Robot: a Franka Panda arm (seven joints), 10 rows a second.
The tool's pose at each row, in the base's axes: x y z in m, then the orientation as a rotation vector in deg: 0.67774, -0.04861, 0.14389, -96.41, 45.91, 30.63; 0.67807, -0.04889, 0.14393, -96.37, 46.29, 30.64; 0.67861, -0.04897, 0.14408, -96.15, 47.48, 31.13; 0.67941, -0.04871, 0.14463, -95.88, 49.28, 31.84; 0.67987, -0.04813, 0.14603, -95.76, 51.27, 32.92; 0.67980, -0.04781, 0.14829, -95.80, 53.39, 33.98; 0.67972, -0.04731, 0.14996, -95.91, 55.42, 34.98; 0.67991, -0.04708, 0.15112, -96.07, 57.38, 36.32; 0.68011, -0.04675, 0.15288, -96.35, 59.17, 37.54
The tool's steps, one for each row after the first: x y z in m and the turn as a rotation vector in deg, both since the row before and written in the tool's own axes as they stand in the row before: 0.00026, -0.00024, -0.00026, 0.03, 0.20, 0.27; 0.00027, -0.00049, -0.00008, -0.01, 0.33, 1.09; 0.00006, -0.00099, 0.00016, -0.07, 0.54, 1.61; -0.00090, -0.00129, 0.00021, -0.38, 0.52, 1.90; -0.00184, -0.00131, -0.00033, -0.52, 0.68, 1.94; -0.00148, -0.00093, -0.00002, -0.57, 0.69, 1.83; -0.00088, -0.00080, -0.00013, -0.79, 0.51, 1.93; -0.00141, -0.00109, -0.00025, -0.84, 0.54, 1.73
